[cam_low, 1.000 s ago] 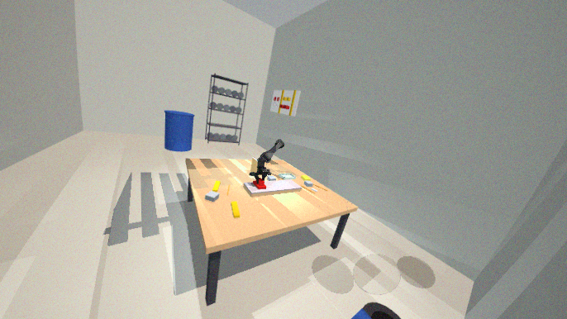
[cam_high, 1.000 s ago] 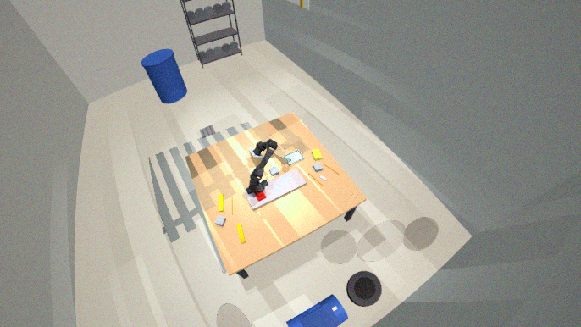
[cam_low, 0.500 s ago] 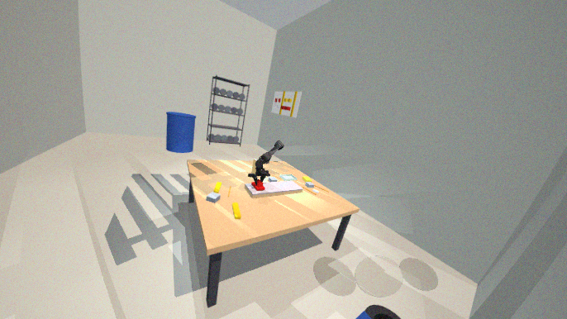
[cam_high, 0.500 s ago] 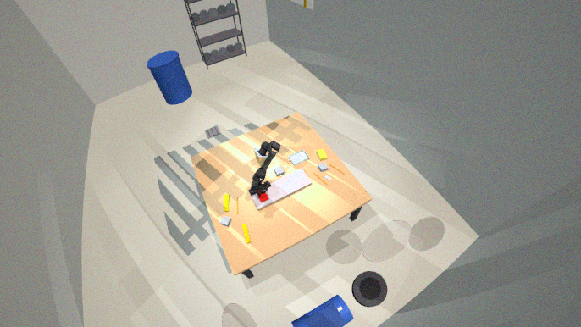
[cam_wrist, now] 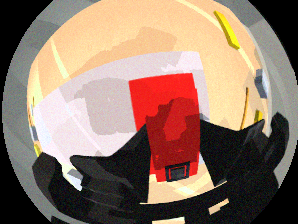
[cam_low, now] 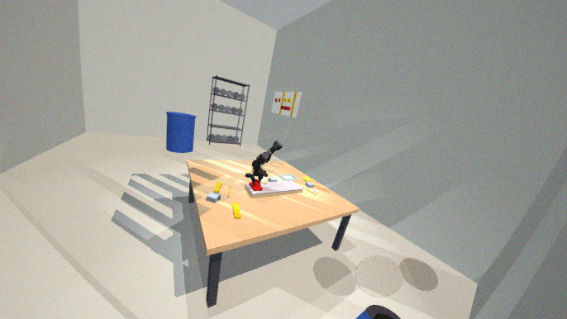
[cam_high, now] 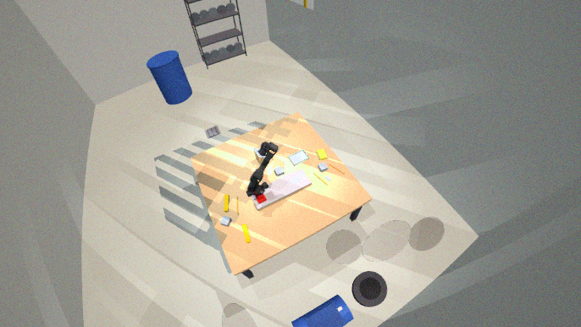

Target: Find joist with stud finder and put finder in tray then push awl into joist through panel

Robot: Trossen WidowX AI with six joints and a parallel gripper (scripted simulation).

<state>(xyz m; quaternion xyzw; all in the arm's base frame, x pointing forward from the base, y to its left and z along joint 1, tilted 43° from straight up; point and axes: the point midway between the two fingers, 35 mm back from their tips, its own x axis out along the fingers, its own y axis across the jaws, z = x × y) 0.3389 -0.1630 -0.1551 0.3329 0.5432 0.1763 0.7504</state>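
My gripper tip is 53 cm to the right of the light blue tray, 18 cm past it and 5 cm above it. From my gripper tip the other things lie so: red stud finder (2 cm behind, 2 cm above); yellow block (73 cm to the left, 7 cm behind, 5 cm below); awl (15 cm behind, 11 cm to the left, 6 cm below).
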